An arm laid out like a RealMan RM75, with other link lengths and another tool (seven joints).
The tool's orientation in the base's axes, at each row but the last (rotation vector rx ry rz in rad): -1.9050 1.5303 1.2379; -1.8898 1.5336 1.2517; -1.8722 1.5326 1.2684; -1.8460 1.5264 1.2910; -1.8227 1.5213 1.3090; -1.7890 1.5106 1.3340; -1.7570 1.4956 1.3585
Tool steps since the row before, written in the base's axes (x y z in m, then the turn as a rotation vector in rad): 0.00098 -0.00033 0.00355 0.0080 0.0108 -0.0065; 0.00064 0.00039 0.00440 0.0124 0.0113 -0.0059; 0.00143 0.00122 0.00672 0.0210 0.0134 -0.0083; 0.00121 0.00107 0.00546 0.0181 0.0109 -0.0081; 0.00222 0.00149 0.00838 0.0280 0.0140 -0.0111; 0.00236 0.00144 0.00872 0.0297 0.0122 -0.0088; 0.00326 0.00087 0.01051 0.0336 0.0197 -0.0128
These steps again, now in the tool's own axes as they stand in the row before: -0.00272 -0.00004 -0.00250 -0.0007 -0.0122 0.0085; -0.00386 0.00025 -0.00223 -0.0015 -0.0163 0.0069; -0.00630 -0.00018 -0.00300 -0.0008 -0.0254 0.0064; -0.00522 -0.00018 -0.00226 0.0004 -0.0220 0.0055; -0.00803 -0.00052 -0.00355 0.0009 -0.0327 0.0055; -0.00842 -0.00051 -0.00353 -0.0003 -0.0332 0.0024; -0.00992 -0.00071 -0.00479 -0.0006 -0.0400 0.0088
